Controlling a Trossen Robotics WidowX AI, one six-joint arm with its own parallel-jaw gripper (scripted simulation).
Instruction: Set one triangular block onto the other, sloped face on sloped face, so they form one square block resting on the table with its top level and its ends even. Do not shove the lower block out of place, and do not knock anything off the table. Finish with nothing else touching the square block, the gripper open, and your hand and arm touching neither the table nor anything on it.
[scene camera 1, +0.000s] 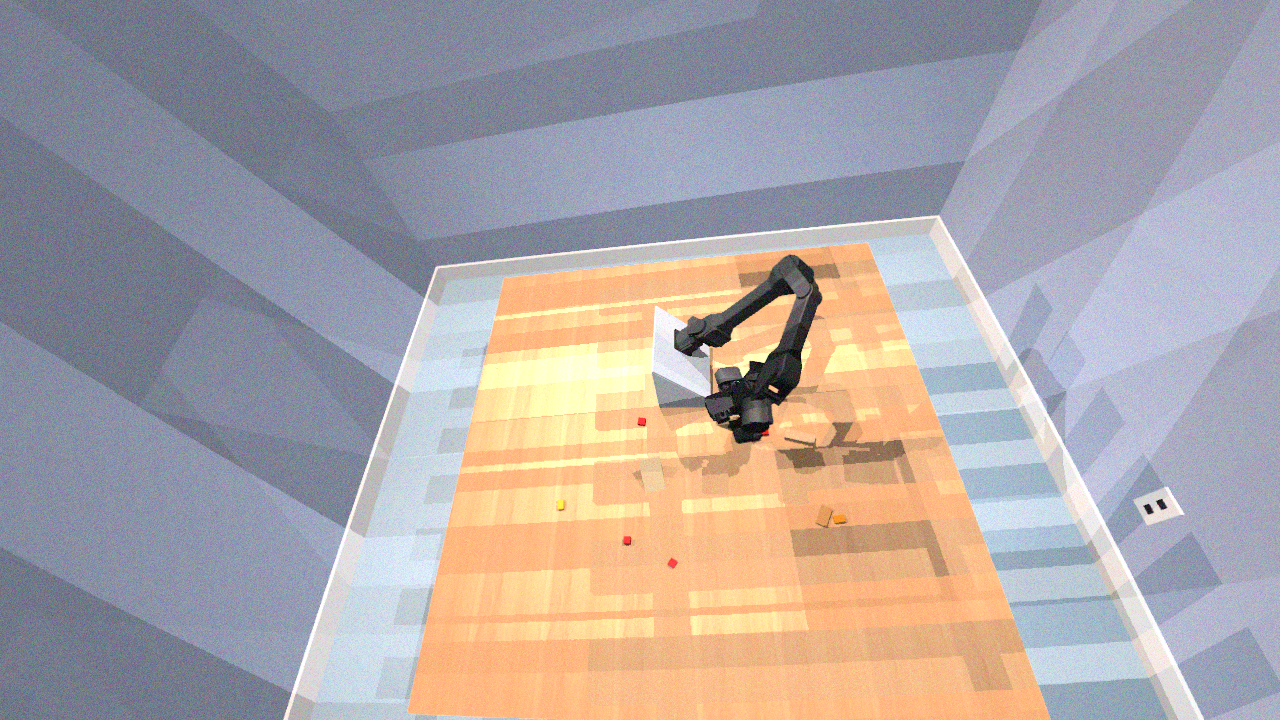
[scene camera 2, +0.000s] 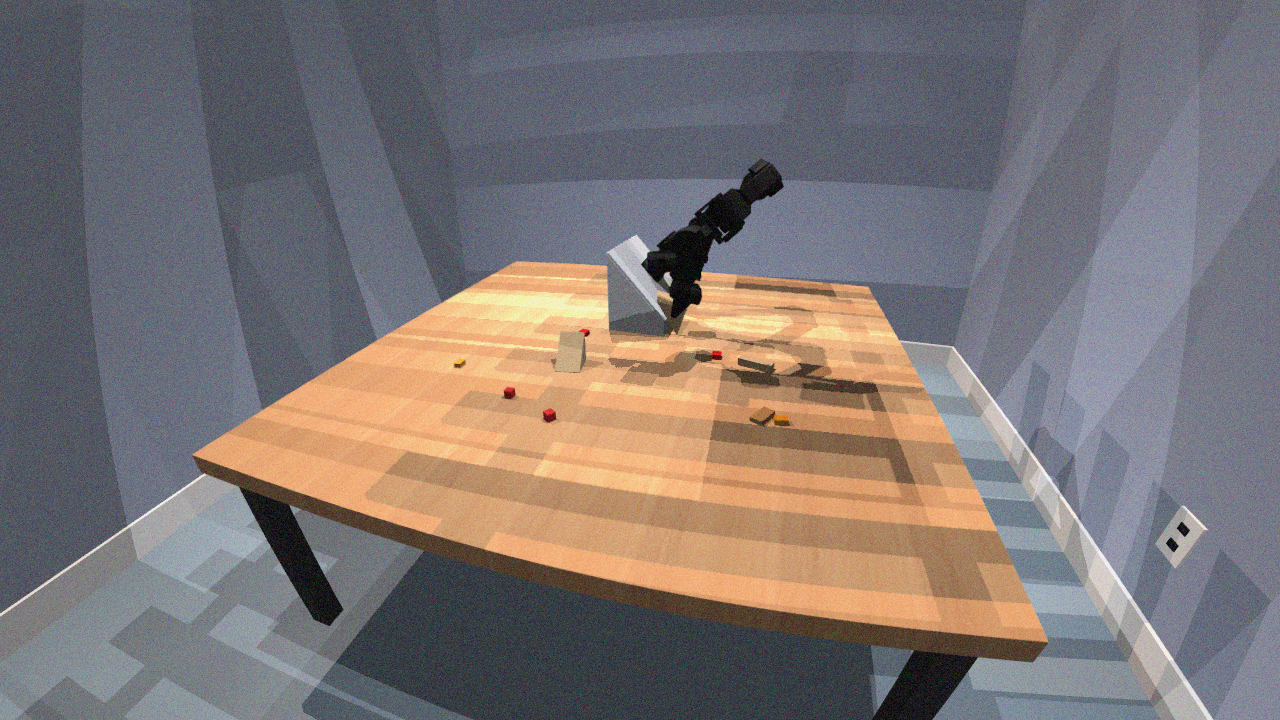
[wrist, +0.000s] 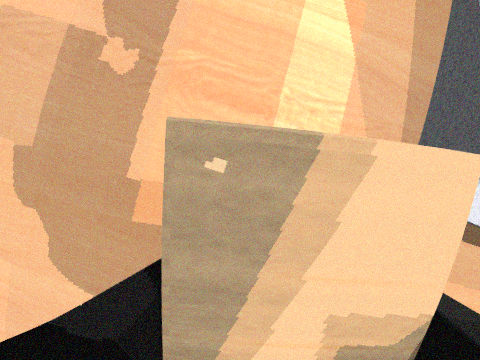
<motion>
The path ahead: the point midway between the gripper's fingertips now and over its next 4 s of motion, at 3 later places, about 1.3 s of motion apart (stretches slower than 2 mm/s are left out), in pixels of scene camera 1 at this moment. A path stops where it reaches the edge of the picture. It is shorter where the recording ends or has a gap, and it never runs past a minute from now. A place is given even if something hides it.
My gripper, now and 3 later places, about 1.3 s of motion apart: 726, 416; 729, 418; 716, 445; 664, 480
</motion>
